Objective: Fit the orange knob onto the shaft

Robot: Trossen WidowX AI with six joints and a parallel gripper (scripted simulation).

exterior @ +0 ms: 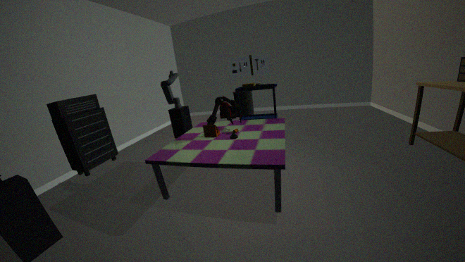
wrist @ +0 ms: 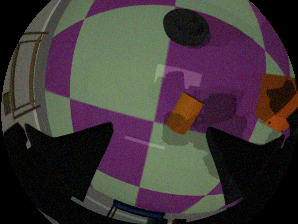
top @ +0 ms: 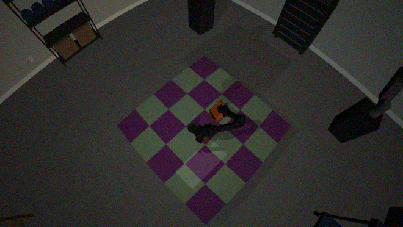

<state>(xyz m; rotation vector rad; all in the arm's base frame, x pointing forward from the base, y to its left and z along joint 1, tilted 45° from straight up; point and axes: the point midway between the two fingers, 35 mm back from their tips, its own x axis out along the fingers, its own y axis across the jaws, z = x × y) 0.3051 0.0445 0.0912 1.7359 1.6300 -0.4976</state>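
My gripper tip is 90 mm above the orange knob and 30 mm past it. Round my gripper tip: pedestal (150 mm to the right, 80 mm below).
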